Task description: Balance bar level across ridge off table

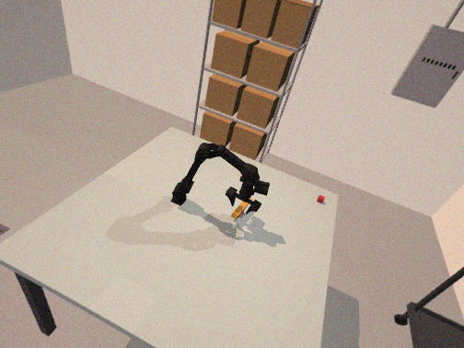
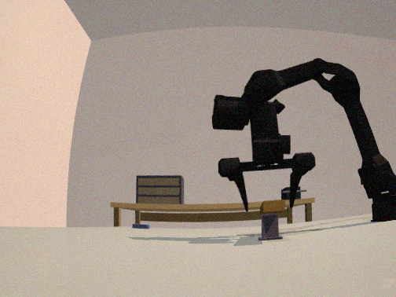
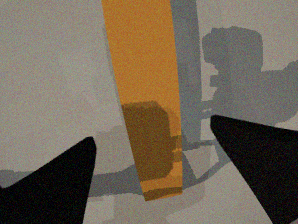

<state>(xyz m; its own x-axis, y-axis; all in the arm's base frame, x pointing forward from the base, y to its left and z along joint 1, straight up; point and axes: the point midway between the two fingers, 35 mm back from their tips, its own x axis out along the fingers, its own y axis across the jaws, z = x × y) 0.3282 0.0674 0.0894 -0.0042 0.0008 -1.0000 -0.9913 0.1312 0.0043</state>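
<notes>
My gripper tip is 3 cm to the right of the orange bar. Also, from my gripper tip: red cube: 43 cm to the left, 41 cm ahead, 4 cm below.
</notes>
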